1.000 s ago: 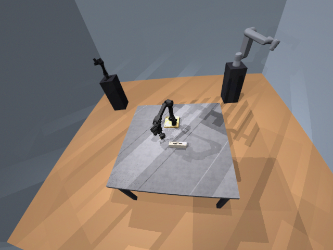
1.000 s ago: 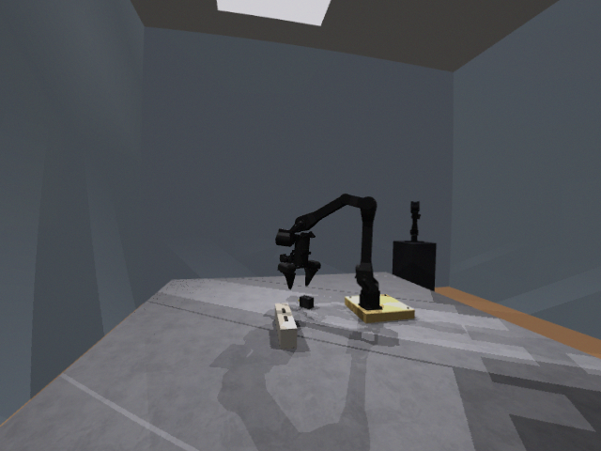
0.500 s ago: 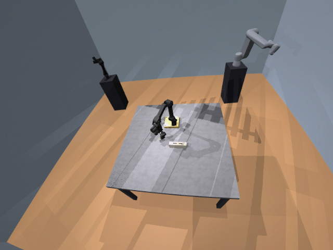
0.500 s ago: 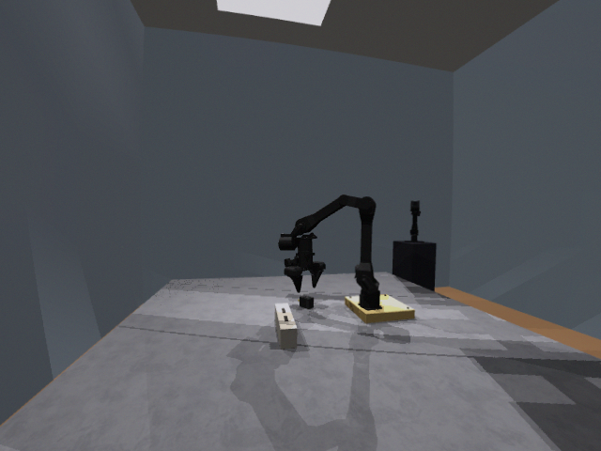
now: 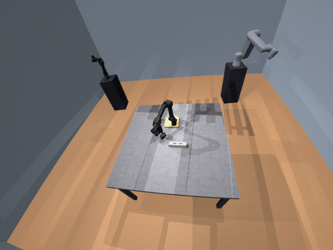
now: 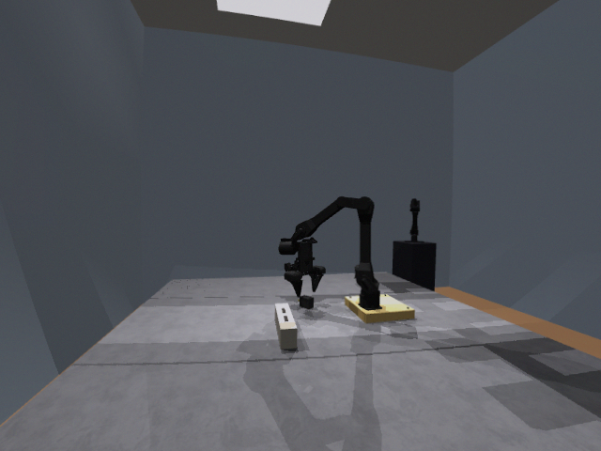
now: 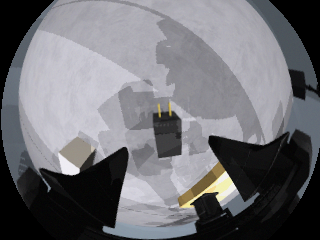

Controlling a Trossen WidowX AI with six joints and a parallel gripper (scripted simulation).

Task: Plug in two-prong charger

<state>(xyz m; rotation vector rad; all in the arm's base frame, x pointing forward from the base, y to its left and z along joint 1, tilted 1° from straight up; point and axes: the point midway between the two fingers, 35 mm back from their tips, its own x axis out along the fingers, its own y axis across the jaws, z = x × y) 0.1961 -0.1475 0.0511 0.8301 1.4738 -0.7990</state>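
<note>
The dark grey charger is 1 cm ahead of my gripper tip, 1 cm to the right of it and 3 cm below it.
</note>
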